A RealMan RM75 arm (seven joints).
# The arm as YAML. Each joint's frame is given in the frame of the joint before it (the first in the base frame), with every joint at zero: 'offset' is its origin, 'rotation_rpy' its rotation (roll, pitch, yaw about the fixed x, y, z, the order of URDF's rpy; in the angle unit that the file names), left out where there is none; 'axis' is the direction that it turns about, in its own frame. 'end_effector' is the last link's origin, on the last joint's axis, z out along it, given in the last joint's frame.
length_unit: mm
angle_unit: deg
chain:
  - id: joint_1
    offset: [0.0, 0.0, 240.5]
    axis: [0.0, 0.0, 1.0]
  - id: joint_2
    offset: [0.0, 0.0, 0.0]
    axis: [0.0, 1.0, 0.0]
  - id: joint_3
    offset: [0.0, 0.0, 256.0]
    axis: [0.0, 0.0, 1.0]
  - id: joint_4
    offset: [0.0, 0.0, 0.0]
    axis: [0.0, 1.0, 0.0]
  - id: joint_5
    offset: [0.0, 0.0, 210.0]
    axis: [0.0, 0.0, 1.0]
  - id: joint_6
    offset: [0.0, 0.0, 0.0]
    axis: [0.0, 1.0, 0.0]
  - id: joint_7
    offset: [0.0, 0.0, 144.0]
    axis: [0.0, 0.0, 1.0]
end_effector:
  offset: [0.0, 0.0, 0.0]
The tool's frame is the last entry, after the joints.
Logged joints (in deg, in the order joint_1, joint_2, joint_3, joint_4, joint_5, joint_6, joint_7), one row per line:
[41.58 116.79 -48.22 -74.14 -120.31 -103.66 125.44]
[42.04 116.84 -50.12 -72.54 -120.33 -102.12 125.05]
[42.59 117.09 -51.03 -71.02 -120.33 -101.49 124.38]
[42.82 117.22 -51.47 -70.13 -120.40 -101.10 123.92]
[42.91 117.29 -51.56 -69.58 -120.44 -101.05 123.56]
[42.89 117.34 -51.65 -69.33 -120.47 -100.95 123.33]
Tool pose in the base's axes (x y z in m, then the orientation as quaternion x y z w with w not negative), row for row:
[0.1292 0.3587 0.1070 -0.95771 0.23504 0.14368 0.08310]
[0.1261 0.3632 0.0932 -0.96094 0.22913 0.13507 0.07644]
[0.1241 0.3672 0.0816 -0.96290 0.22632 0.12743 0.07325]
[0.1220 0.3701 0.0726 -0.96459 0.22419 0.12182 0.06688]
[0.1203 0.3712 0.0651 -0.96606 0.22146 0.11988 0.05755]
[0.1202 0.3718 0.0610 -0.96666 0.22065 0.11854 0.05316]
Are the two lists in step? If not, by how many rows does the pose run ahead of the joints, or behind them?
The pose runs 2 rows behind the joints: the pose in row i belongs to the joints in row i - 2.
